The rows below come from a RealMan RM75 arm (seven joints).
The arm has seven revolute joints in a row. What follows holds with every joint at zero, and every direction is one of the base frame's. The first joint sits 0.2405 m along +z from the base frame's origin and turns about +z. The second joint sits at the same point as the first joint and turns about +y. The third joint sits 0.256 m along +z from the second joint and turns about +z. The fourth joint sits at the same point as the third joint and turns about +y. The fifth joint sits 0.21 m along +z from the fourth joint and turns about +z. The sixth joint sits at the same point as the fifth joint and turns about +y. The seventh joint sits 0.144 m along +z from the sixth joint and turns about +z. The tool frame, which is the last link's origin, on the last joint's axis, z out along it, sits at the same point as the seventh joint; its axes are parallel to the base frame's.
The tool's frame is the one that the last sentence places.
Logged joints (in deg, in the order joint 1, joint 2, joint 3, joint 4, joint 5, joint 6, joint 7), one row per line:
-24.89 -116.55 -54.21 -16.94 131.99 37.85 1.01
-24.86 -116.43 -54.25 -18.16 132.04 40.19 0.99
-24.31 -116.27 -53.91 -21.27 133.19 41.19 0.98
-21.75 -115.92 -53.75 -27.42 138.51 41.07 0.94
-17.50 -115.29 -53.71 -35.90 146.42 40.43 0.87
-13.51 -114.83 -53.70 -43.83 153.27 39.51 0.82
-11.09 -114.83 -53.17 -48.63 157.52 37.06 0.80
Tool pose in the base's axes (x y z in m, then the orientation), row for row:
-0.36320 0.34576 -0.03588 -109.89 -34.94 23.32
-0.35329 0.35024 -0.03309 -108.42 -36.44 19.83
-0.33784 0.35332 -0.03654 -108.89 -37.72 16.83
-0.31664 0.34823 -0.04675 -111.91 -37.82 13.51
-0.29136 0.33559 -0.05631 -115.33 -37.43 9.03
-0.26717 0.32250 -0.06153 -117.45 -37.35 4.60
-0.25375 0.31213 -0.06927 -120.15 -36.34 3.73
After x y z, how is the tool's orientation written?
As angles about the fixed x, y, z axes (roll, pitch, yaw), in degrees.
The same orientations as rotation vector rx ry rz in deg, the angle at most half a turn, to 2 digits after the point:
-97.50 -43.64 -17.36
-96.99 -41.70 -20.56
-98.20 -39.95 -24.03
-102.35 -36.82 -27.63
-107.44 -32.07 -31.56
-111.06 -27.49 -35.12
-114.21 -25.45 -35.56

